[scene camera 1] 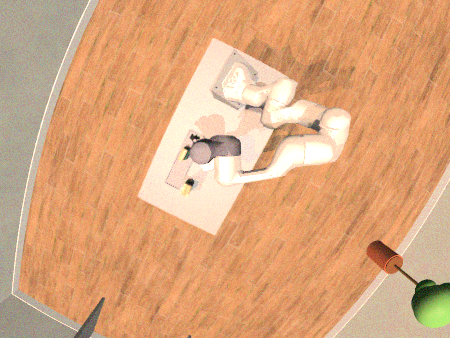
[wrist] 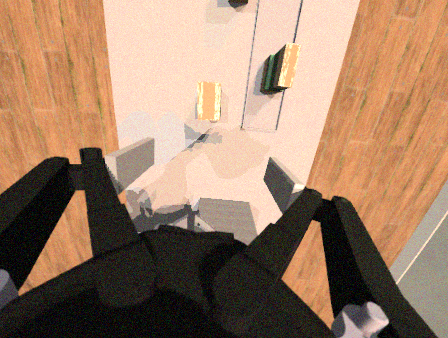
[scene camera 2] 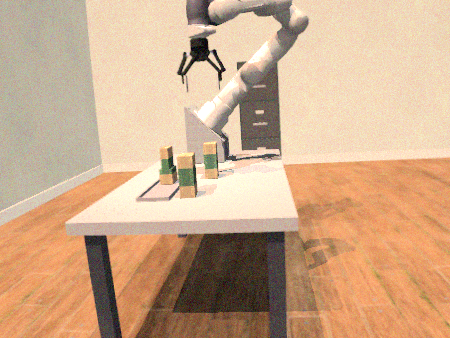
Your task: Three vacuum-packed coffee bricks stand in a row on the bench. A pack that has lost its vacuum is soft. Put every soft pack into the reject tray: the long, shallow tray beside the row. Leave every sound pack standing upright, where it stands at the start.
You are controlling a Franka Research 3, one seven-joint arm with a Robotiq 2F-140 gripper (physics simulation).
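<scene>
One pack (scene camera 2: 167,176) (wrist: 288,66) (scene camera 1: 184,153) stands upright in the long, shallow reject tray (scene camera 2: 156,193) (wrist: 260,112) (scene camera 1: 175,176); its lower half juts out in a step beside its green band. A straight-sided pack (scene camera 2: 187,176) (scene camera 1: 187,187) stands upright on the bench beside the tray's near end in scene camera 2. Another straight-sided pack (scene camera 2: 210,160) (wrist: 209,101) stands upright farther back, beside the tray. My gripper (scene camera 2: 203,84) (wrist: 211,159) is wide open and empty, high above the bench and the packs. In scene camera 1 the arm hides the back pack.
The bench top (scene camera 2: 240,202) (scene camera 1: 200,215) carries the arm's grey base (scene camera 1: 220,95) (scene camera 2: 195,135) at its far end. A dark drawer cabinet (scene camera 2: 259,110) stands behind the bench. A dark object (wrist: 238,2) is cut off at the wrist view's top edge.
</scene>
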